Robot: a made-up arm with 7 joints.
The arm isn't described. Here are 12 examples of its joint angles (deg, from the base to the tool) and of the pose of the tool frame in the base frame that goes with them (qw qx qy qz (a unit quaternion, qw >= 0); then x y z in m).
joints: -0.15 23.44 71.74 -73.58 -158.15 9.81 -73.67
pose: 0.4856 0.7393 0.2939 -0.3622 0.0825 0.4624 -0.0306
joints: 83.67 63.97 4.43 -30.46 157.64 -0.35 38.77
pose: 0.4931 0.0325 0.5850 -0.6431 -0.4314 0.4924 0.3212
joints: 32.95 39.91 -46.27 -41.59 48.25 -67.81 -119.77
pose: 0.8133 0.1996 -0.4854 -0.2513 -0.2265 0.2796 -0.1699
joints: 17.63 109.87 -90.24 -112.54 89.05 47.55 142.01
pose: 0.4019 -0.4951 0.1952 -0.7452 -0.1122 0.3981 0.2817
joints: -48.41 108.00 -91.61 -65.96 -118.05 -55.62 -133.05
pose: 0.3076 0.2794 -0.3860 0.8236 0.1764 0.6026 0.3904
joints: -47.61 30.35 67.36 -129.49 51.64 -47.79 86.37
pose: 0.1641 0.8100 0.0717 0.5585 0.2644 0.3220 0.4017
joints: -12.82 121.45 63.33 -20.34 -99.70 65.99 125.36
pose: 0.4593 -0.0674 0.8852 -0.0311 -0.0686 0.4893 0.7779
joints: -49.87 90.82 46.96 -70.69 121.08 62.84 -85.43
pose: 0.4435 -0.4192 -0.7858 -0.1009 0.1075 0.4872 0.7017
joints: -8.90 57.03 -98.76 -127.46 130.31 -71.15 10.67
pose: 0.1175 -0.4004 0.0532 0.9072 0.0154 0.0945 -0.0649
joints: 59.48 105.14 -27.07 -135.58 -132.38 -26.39 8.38
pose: 0.4472 -0.1486 -0.0206 -0.8818 0.0290 0.3038 0.2216
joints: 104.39 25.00 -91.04 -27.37 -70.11 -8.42 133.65
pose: 0.3188 0.3604 0.6853 0.5466 -0.6800 -0.1027 0.5157
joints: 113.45 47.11 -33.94 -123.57 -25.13 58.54 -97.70
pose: 0.8199 -0.0544 0.4198 -0.3854 -0.4310 0.0332 0.3156
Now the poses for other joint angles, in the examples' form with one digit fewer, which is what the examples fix.
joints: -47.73 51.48 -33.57 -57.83 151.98 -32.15 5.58
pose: 0.170 0.706 0.130 -0.675 0.581 0.256 0.184
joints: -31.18 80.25 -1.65 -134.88 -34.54 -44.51 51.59
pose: 0.547 -0.432 -0.455 -0.554 0.312 0.210 0.491
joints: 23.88 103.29 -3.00 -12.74 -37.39 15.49 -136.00
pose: 0.313 0.488 0.671 -0.463 0.014 0.658 0.524
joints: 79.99 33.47 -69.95 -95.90 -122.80 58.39 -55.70
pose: 0.690 0.198 -0.240 -0.654 -0.453 -0.097 0.140
